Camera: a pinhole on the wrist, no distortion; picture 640 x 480 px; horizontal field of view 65.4 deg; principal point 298.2 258.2 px. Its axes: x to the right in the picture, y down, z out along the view. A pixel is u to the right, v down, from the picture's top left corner.
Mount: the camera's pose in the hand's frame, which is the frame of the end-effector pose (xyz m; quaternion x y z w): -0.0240 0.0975 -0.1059 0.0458 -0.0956 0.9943 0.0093
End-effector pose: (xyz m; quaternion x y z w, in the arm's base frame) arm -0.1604 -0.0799 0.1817 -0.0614 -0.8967 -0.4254 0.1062
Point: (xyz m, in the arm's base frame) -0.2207 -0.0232 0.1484
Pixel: 150 410
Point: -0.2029 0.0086 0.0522
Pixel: 276 423
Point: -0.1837 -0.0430 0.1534
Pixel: 221 452
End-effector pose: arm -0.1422 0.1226 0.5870 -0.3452 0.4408 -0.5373 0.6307
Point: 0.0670 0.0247 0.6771
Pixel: 188 327
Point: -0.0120 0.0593 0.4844
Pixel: 59 71
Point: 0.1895 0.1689 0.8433
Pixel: 395 353
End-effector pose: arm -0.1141 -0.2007 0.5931 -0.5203 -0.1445 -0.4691 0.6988
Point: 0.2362 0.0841 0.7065
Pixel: 202 29
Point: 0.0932 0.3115 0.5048
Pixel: 532 34
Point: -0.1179 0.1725 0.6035
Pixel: 529 282
